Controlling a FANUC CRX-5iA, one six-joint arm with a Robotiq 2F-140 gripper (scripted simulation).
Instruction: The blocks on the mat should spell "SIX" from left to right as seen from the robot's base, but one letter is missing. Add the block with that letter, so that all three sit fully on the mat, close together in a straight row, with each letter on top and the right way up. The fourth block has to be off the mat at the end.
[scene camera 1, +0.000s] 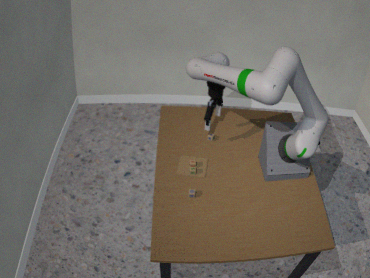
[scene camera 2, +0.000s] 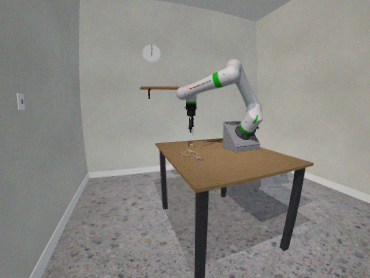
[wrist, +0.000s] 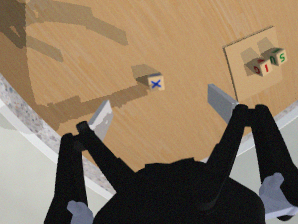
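Note:
There's my gripper (wrist: 159, 100), and I can see a mat (wrist: 240, 55) as well.

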